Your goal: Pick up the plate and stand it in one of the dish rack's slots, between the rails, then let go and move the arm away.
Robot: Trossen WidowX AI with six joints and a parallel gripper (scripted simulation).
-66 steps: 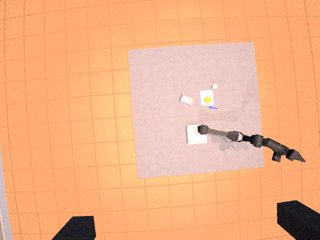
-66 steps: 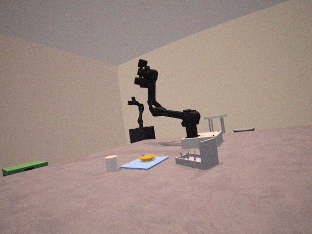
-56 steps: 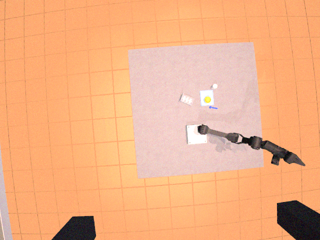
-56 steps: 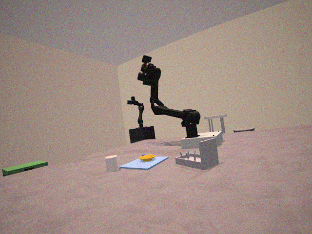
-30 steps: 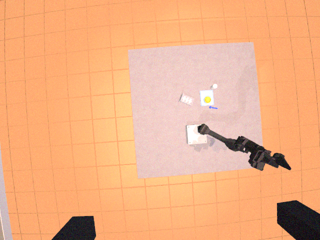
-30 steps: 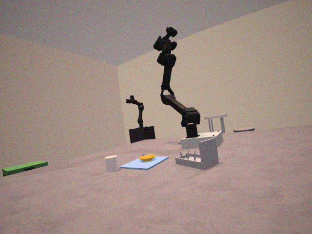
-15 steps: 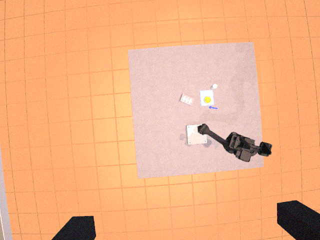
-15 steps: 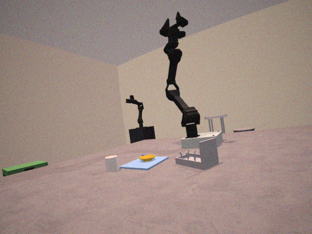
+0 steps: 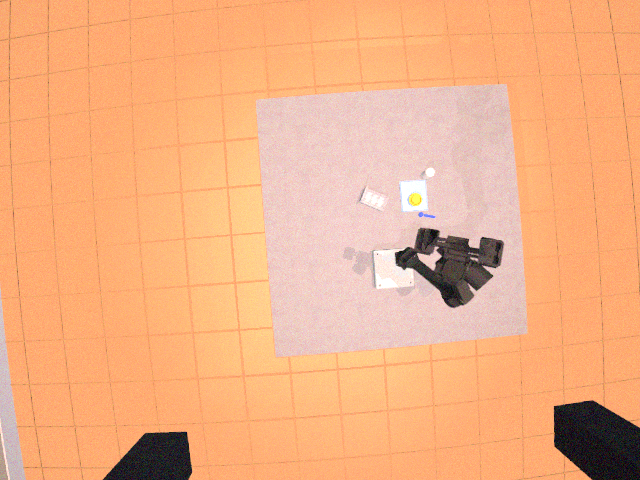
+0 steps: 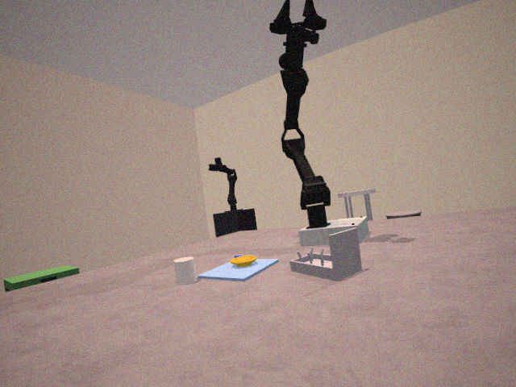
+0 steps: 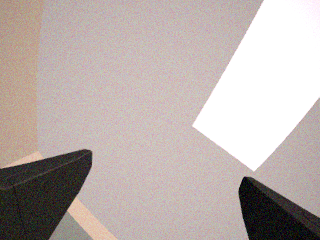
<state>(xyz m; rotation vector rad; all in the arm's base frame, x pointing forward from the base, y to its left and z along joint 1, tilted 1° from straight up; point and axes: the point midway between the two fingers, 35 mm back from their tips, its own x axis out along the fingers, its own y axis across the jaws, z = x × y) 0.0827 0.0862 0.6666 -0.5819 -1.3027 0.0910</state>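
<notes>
Now: the yellow plate 18 cm ahead of my gripper tip, 19 cm to the right of it and 73 cm below it. From my gripper tip the other things lie so: white cup: 30 cm ahead, 27 cm to the right, 72 cm below; grey dish rack: 19 cm ahead, 1 cm to the left, 72 cm below; light blue mat: 20 cm ahead, 19 cm to the right, 74 cm below.
</notes>
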